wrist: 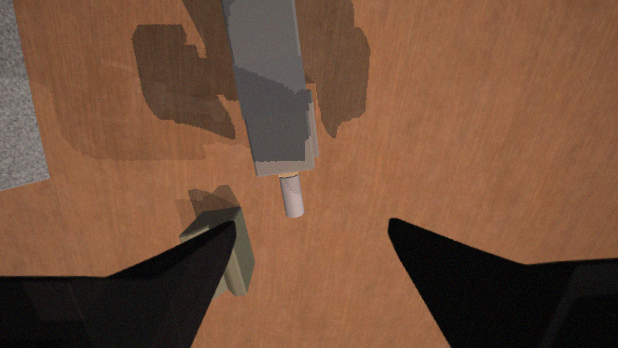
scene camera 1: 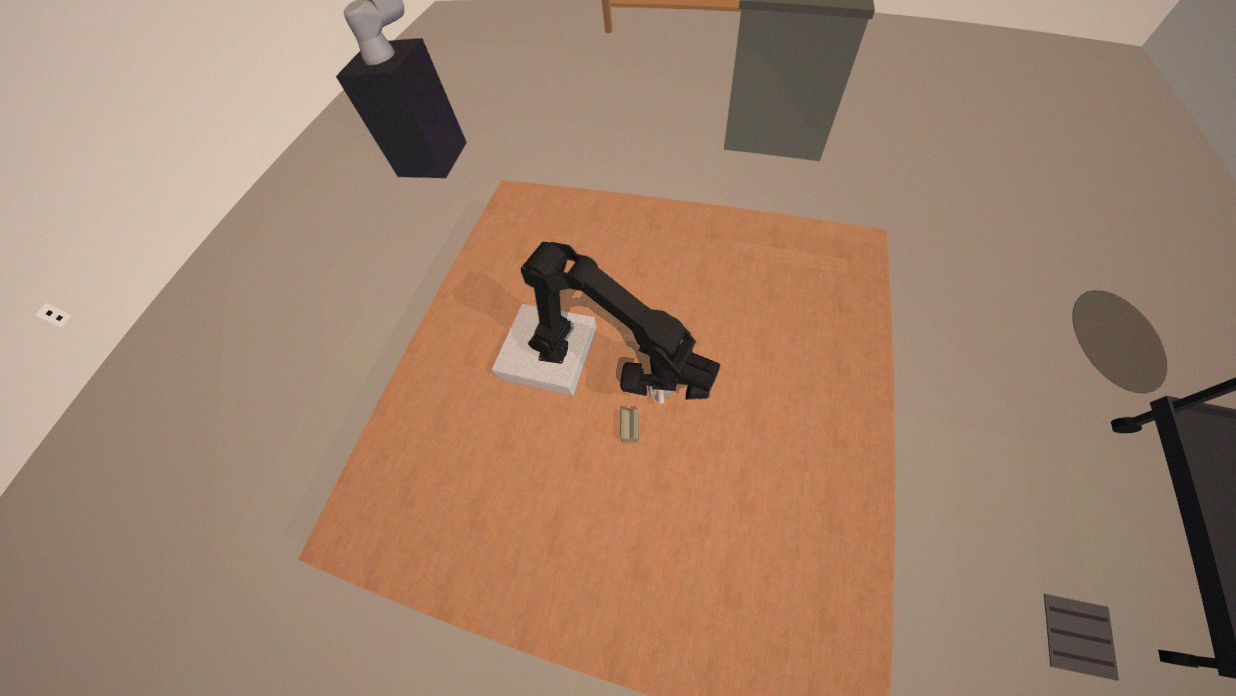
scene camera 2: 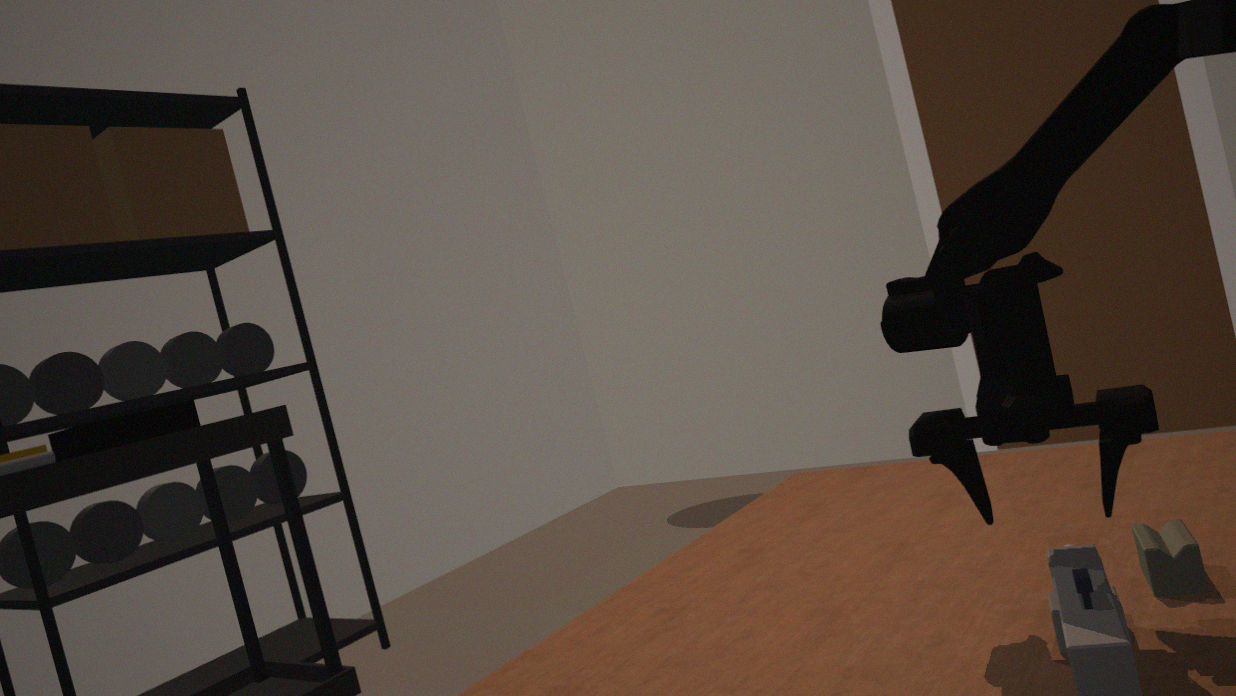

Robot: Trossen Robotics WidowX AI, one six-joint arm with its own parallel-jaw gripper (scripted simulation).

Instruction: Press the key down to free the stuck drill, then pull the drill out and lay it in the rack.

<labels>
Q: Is my gripper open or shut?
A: Open.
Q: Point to a rack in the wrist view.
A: At 237,276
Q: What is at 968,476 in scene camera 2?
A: My gripper.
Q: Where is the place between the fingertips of my gripper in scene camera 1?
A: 666,395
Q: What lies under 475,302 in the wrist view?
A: My gripper.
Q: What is my gripper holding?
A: Nothing.
</labels>
